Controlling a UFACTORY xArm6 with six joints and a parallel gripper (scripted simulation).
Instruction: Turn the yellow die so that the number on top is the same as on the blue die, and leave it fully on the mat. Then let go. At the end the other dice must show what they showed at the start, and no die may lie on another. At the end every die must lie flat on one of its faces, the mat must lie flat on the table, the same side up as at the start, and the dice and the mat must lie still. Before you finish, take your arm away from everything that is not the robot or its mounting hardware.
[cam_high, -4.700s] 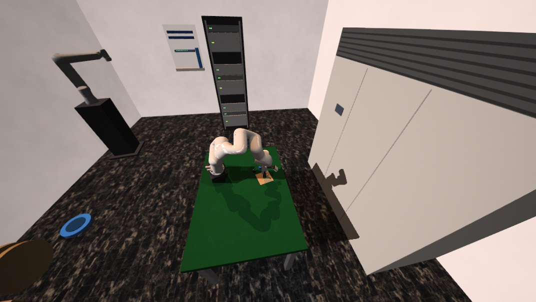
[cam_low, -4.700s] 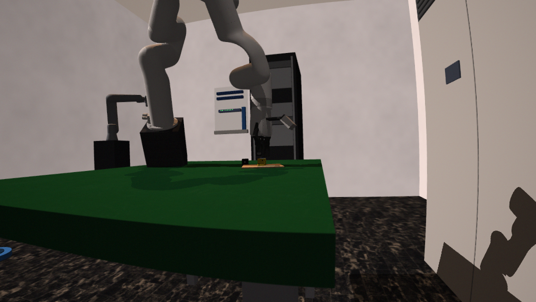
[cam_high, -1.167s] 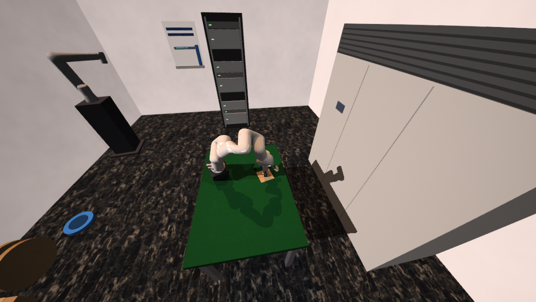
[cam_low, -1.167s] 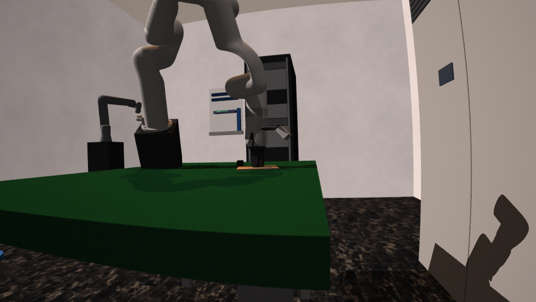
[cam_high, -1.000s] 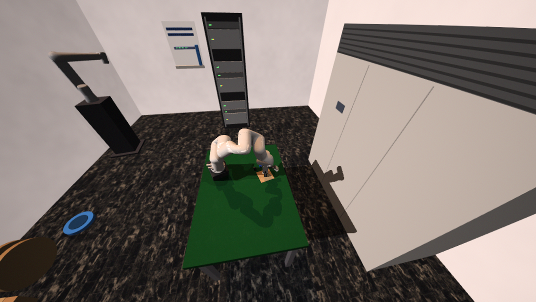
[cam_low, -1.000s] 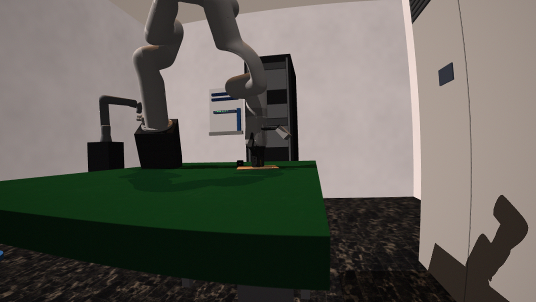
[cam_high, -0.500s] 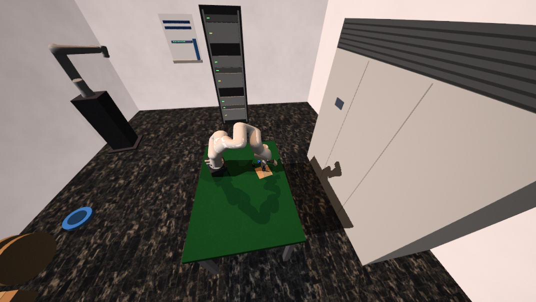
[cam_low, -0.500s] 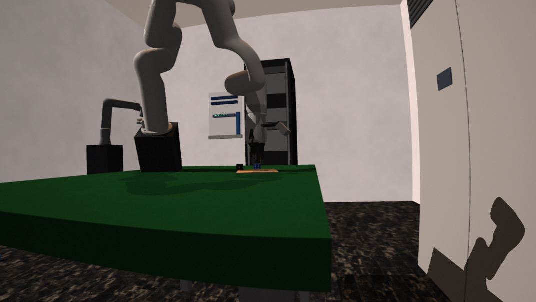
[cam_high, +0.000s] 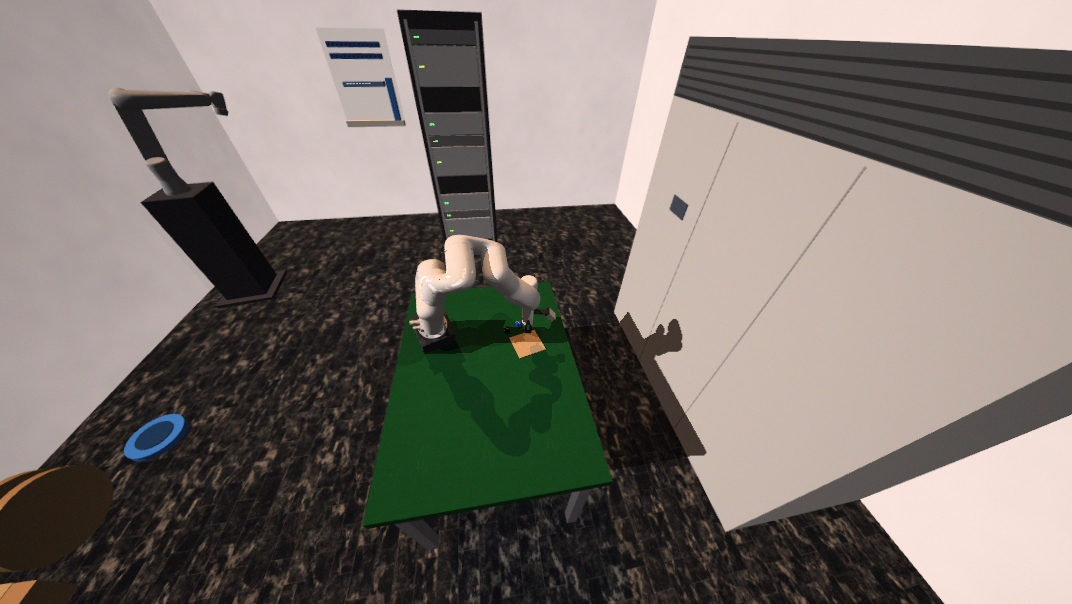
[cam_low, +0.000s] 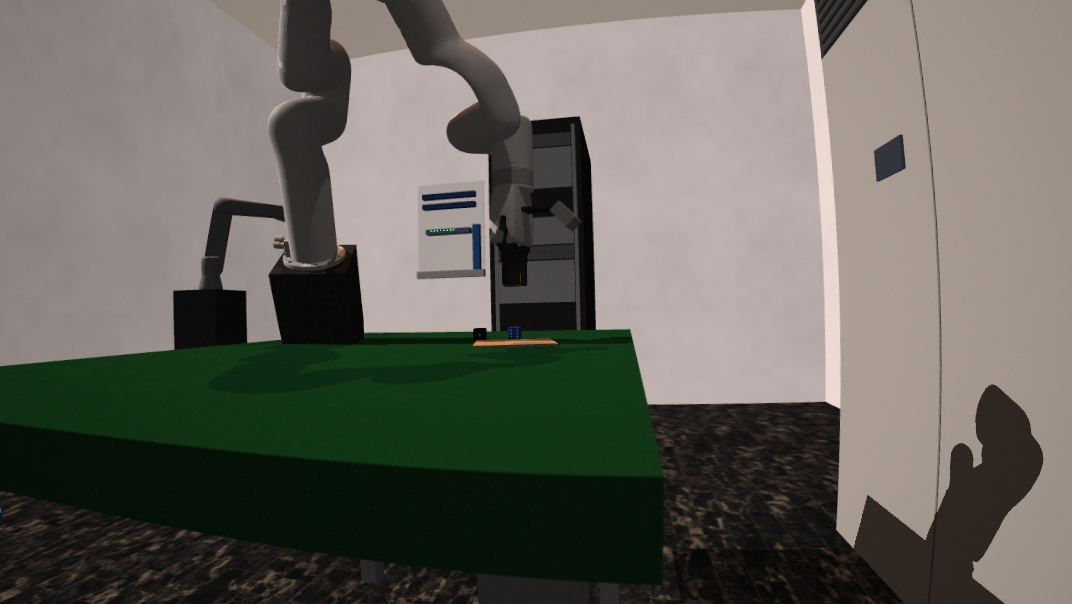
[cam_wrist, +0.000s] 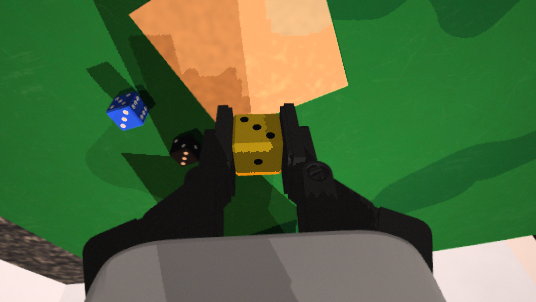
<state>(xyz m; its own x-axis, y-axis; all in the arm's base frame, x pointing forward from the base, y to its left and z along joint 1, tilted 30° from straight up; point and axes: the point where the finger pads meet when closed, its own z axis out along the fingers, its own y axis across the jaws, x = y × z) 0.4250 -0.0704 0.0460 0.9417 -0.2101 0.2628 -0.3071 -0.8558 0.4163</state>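
The mat lies 12 cm below my hand. Also, from my hand: black die: 11 cm to the left, 11 cm below, 8 cm behind; then yellow die: 1 cm below; then blue die: 14 cm to the left, 11 cm below, 1 cm behind.
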